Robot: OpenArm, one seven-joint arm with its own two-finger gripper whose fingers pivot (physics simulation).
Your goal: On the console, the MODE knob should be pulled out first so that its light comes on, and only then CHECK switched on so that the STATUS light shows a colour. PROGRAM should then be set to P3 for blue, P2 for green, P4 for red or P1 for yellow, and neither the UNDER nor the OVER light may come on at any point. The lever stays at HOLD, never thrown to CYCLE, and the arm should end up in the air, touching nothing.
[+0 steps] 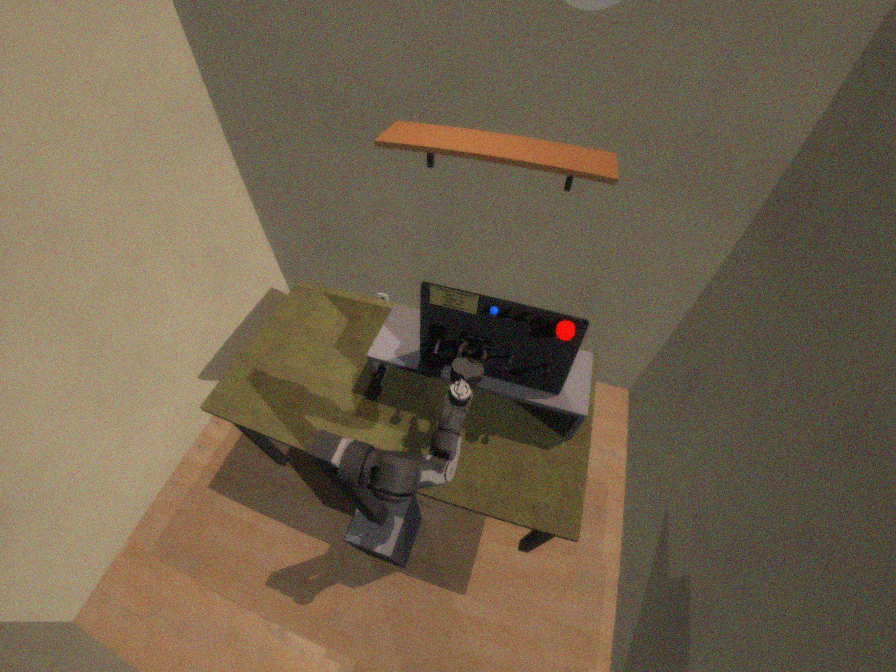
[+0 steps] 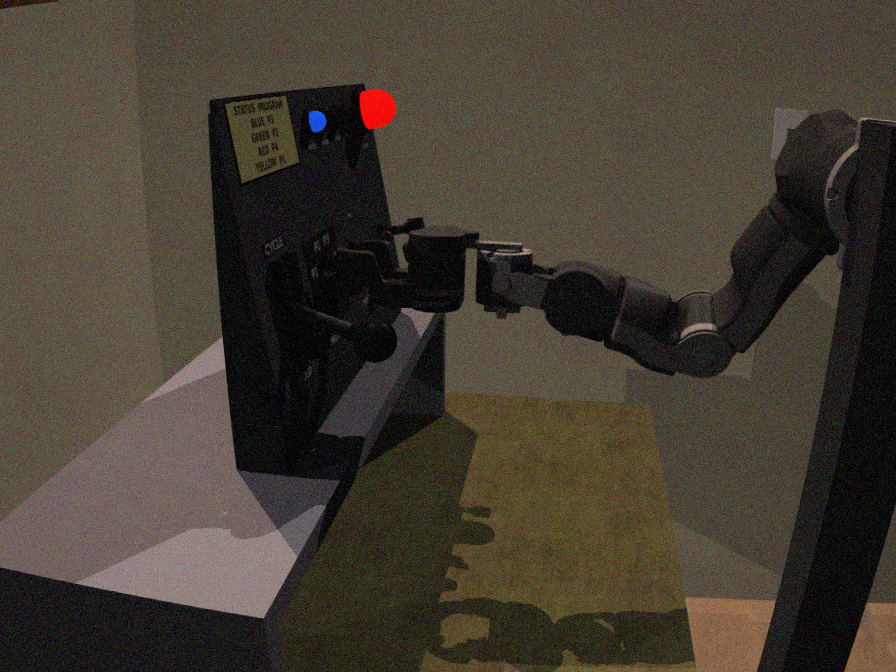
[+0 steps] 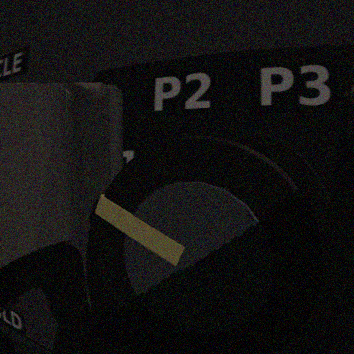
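The console (image 1: 521, 343) (image 2: 225, 289) has a small blue light (image 1: 493, 310) (image 2: 317, 121) and a large red light (image 1: 565, 330) (image 2: 377, 109) lit; the labels under them are too small to read. The two lamps between them look dark. My gripper (image 1: 472, 347) (image 2: 348, 267) is shut on the PROGRAM knob (image 3: 195, 215), one finger at its left; the lower right is in deep shadow. The knob's yellow pointer (image 3: 140, 230) points up left, towards the mostly hidden P1. The lever (image 2: 375, 342) slants down, away from the CYCLE label. MODE and CHECK cannot be told apart.
The yellow chart (image 1: 453, 298) (image 2: 261, 138) is at the console's top left. A dark control (image 2: 405, 225) sticks out beyond the gripper. The console stands on a grey riser (image 1: 581, 397) (image 2: 144, 477) on the green table (image 1: 506, 477) (image 2: 564, 462). An orange shelf (image 1: 496, 146) hangs above.
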